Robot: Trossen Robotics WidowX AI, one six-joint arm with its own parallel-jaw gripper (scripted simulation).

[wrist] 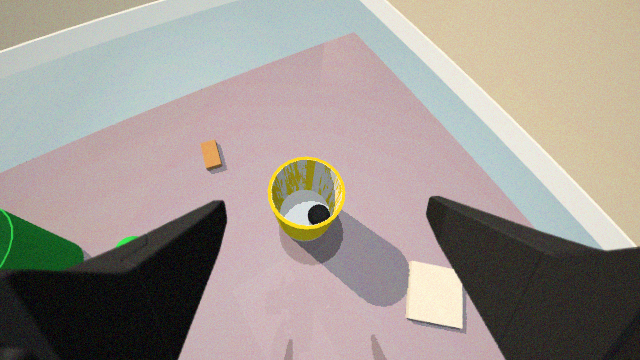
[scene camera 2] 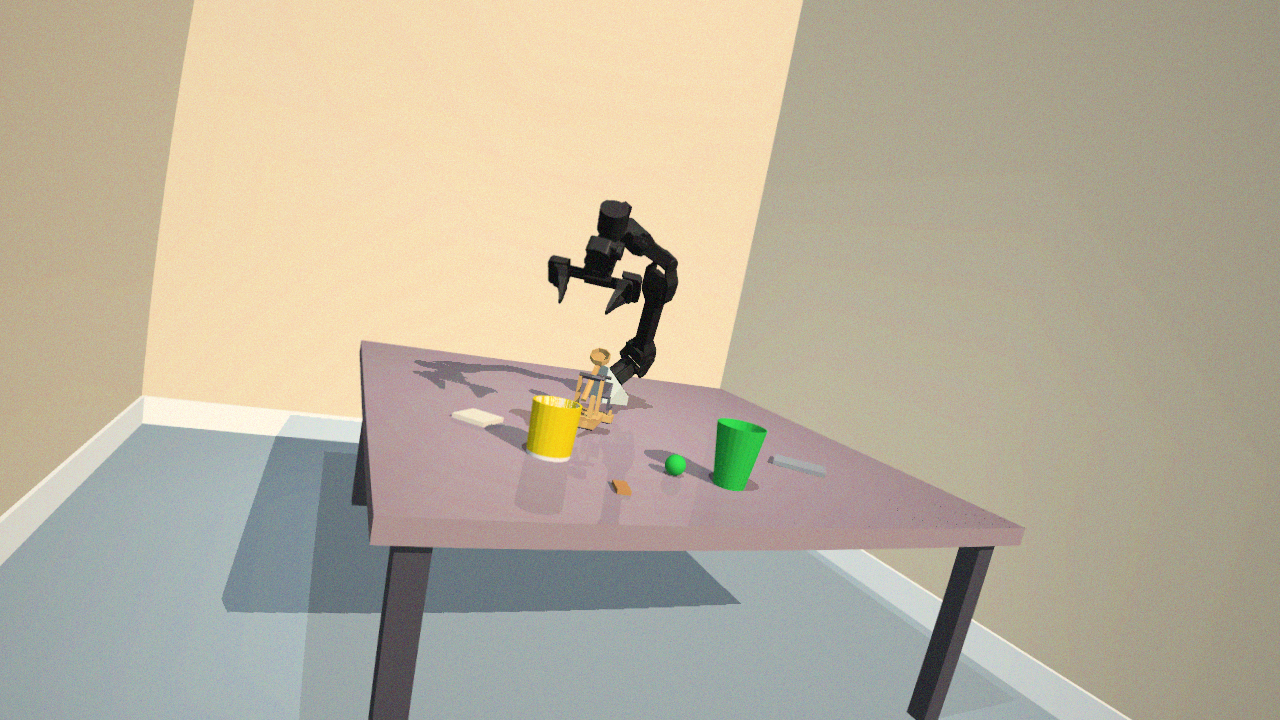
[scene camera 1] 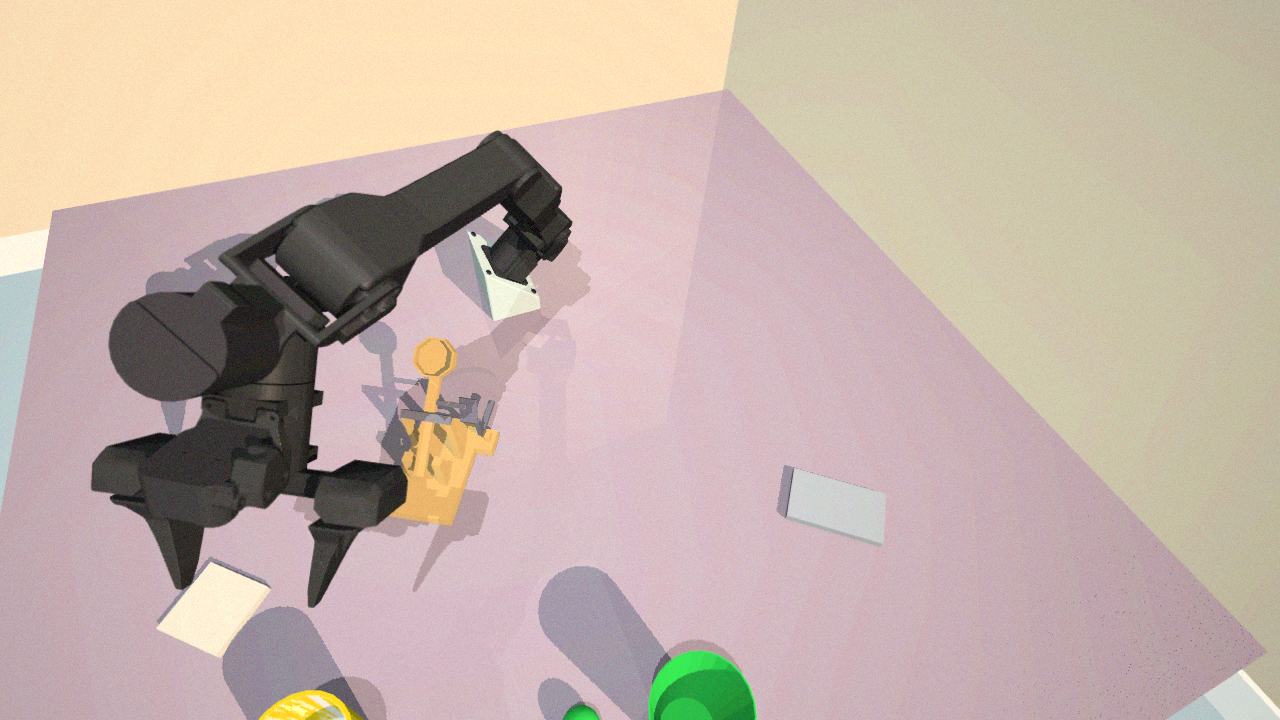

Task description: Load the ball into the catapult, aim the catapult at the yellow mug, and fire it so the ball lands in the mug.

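Observation:
Scene camera 1: my gripper (scene camera 1: 249,596), open, holds nothing; wooden catapult (scene camera 1: 438,464); grey slab (scene camera 1: 814,500). Scene camera 2: my gripper (scene camera 2: 582,307); wooden catapult (scene camera 2: 589,419); yellow mug (scene camera 2: 554,421); green cup (scene camera 2: 738,443). Wrist view: my gripper (wrist: 329,207). Wooden catapult out of frame in the wrist view. Grey slab out of frame in the wrist view.

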